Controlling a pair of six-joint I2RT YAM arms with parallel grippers.
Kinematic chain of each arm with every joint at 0, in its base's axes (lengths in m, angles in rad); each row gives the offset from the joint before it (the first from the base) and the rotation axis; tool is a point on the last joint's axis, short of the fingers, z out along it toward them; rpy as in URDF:
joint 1: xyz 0 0 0.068 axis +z
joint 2: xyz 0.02 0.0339 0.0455 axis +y
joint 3: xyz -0.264 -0.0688 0 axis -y
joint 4: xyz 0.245 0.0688 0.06 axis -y
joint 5: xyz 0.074 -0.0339 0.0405 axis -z
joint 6: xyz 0.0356 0 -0.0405 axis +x
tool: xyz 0 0 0 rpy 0 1.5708 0
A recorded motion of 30 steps. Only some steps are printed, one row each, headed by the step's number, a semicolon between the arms.
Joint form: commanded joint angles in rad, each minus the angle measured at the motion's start. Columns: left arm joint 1, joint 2, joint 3, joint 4, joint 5, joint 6; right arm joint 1, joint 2, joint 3, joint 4, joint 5, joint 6.
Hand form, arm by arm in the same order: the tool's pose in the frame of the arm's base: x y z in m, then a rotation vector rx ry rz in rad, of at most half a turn. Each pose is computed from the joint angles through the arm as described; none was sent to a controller.
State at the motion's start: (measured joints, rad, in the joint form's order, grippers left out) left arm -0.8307 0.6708 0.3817 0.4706 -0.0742 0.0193; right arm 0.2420 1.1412 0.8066 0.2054 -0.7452 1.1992
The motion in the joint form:
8: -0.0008 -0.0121 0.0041 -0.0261 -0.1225 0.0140; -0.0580 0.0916 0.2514 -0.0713 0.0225 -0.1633
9: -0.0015 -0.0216 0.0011 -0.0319 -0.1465 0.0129; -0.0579 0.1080 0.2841 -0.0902 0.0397 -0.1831
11: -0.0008 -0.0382 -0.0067 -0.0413 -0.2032 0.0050; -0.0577 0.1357 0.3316 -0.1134 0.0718 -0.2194
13: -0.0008 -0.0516 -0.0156 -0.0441 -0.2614 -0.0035; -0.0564 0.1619 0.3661 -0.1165 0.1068 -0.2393
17: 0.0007 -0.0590 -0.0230 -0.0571 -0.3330 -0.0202; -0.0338 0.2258 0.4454 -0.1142 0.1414 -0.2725
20: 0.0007 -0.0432 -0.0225 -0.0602 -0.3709 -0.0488; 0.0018 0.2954 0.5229 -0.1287 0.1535 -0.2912
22: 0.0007 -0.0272 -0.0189 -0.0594 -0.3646 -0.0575; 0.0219 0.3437 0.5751 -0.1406 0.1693 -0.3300
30: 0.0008 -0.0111 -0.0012 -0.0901 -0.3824 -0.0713; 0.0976 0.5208 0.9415 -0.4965 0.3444 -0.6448
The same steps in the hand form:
8: 0.1201 -0.1214 0.2854 0.4417 1.3525 -0.5240; 0.2757 0.0753 0.3749 0.1422 1.8232 1.4780
9: 0.1195 -0.1197 0.2851 0.4218 1.3578 -0.5089; 0.2799 0.0756 0.3802 0.1403 1.8171 1.4517
11: 0.1190 -0.1160 0.2837 0.3705 1.3733 -0.4747; 0.2871 0.0761 0.3870 0.1363 1.8051 1.4029
13: 0.1186 -0.1127 0.2820 0.3167 1.3858 -0.4413; 0.2943 0.0768 0.3915 0.1435 1.7879 1.3638
17: 0.1193 -0.1096 0.2789 0.2522 1.4132 -0.3979; 0.3090 0.0859 0.4011 0.1131 1.7632 1.3311
20: 0.1217 -0.1103 0.2764 0.2101 1.4389 -0.3865; 0.3234 0.1009 0.4054 0.0792 1.7728 1.3340
22: 0.1233 -0.1124 0.2755 0.2146 1.4490 -0.3933; 0.3338 0.1103 0.4070 0.0444 1.7748 1.3085
30: 0.1255 -0.1140 0.2762 0.2040 1.4773 -0.3788; 0.3608 0.1422 0.4355 -0.1054 1.8679 0.9872

